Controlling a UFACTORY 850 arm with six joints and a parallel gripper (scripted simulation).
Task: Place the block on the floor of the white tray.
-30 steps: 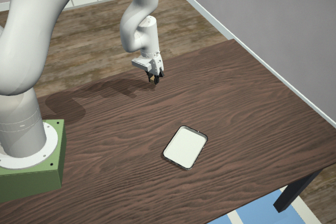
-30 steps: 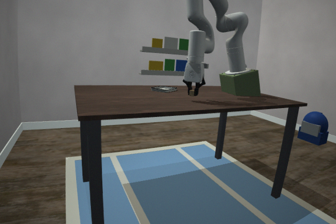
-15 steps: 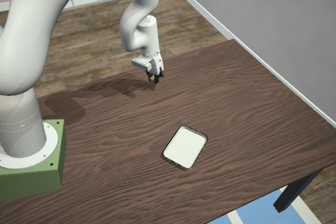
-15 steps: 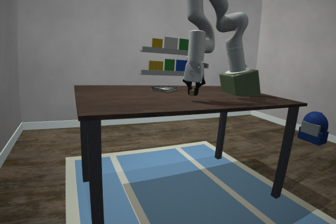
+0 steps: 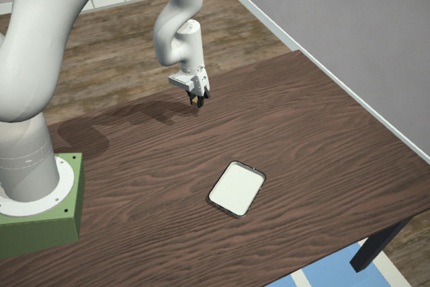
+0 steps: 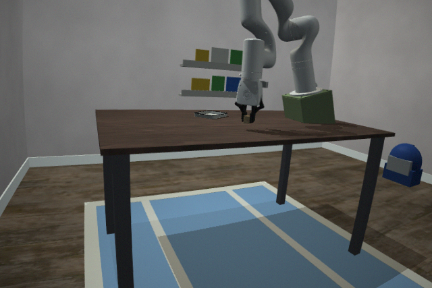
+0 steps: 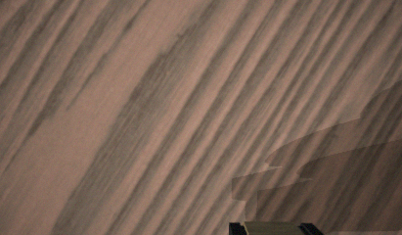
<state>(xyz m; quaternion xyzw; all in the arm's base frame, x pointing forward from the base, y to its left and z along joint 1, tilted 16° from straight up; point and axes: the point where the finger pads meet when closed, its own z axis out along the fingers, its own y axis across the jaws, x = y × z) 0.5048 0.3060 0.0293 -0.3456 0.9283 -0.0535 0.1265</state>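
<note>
Now: the white tray 5 cm ahead of my hand, 38 cm to the right of it and 4 cm below it. Also, from my hand: small wooden block 1 cm below.
</note>
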